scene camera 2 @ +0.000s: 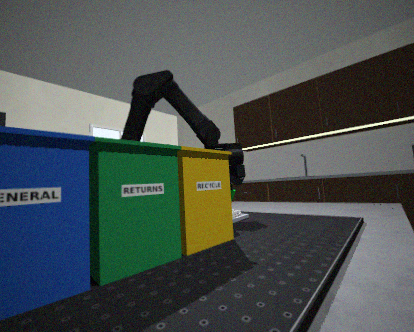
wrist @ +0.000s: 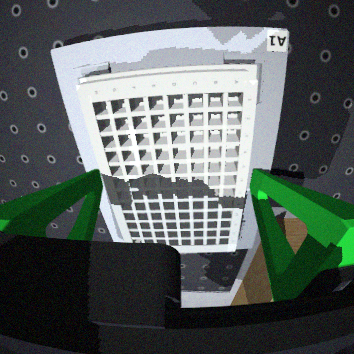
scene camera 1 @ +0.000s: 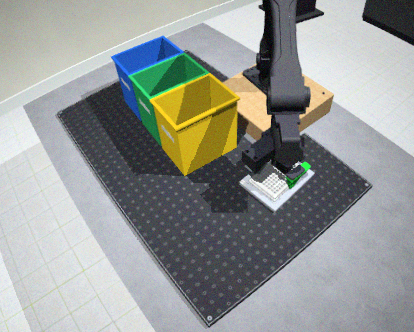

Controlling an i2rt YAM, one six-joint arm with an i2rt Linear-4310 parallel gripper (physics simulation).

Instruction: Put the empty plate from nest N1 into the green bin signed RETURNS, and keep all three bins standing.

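Frame: origin at the arm's base, x left, y back, z up, level; millimetres.
Where they show: gripper, fingertip midpoint: (wrist: 175, 177) (scene camera 1: 277, 176).
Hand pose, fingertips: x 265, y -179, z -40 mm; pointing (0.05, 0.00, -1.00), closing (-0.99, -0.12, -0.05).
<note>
Each offset is from my fingertips to the centre of the thing. "*": to the spot under its first point. Level surfaces: height alone.
A white plate of square wells @(* dx +24, dy -40, dz +10 mm) (scene camera 1: 271, 187) (wrist: 175, 150) sits flat on a light grey nest tray @(dx +1, dy +0, dz -8 mm) (scene camera 1: 273, 206) (scene camera 2: 244, 217) (wrist: 270, 110), whose corner label reads A1. My gripper (scene camera 1: 278, 176) (wrist: 175, 177) is open above the tray, with one green fingertip at each long side of the plate; finger contact cannot be told. The green bin @(dx -337, dy -117, dz +74 mm) (scene camera 1: 150, 120) (scene camera 2: 140, 220), signed RETURNS, stands upright between the blue bin @(dx -468, dy -122, dz +74 mm) (scene camera 1: 127, 95) (scene camera 2: 45, 240) and the yellow bin @(dx -207, dy -111, dz +74 mm) (scene camera 1: 212, 140) (scene camera 2: 207, 220), both also upright. The yellow bin partly hides the tray in scene camera 2.
The three bins stand close together in a row, open at the top, with the yellow one nearest the tray. A wooden block (scene camera 1: 317, 107) under the arm's base lies behind the tray. A dark dotted mat @(dz -15 mm) (scene camera 1: 200, 270) (scene camera 2: 280, 280) lies under the bins and tray.
</note>
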